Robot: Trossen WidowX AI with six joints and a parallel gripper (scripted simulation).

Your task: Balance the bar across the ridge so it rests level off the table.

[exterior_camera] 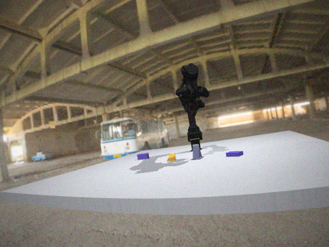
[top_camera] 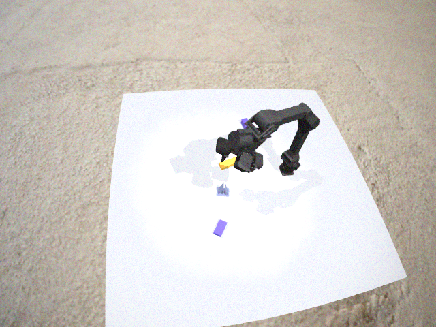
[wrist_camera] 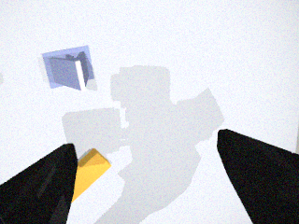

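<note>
Now: the bar 20 cm below my gripper tip, 15 cm to the right of it and 7 cm behind it.
</note>
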